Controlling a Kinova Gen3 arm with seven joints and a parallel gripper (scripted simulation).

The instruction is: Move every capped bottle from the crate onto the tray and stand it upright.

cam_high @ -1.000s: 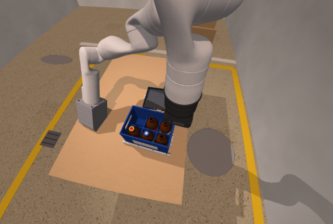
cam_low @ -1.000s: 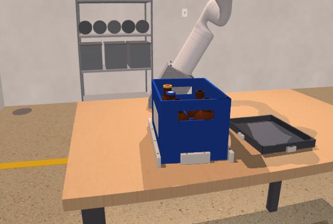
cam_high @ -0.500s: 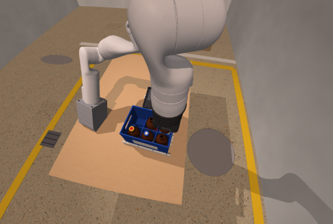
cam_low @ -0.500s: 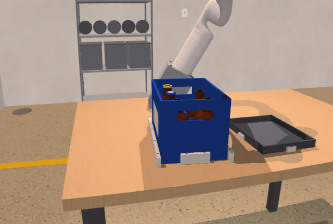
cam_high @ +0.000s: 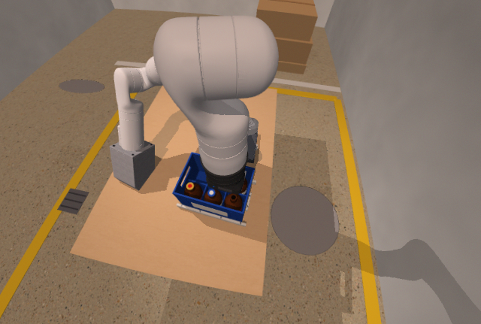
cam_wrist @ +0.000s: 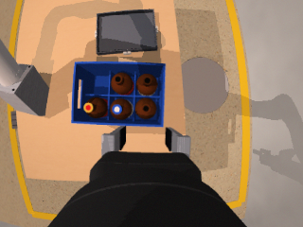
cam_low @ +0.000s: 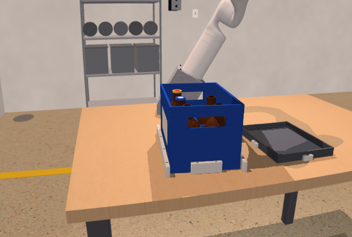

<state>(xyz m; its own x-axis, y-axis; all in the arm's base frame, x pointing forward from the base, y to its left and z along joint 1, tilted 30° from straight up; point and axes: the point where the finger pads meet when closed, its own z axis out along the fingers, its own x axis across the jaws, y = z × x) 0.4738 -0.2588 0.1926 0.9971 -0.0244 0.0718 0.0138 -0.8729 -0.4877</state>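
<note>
Right now my hand is 8 cm past the blue crate, 7 cm to the right of it and 33 cm above it. From my hand the other things lie so: dark tray: 10 cm behind, 36 cm to the left, 40 cm below.
</note>
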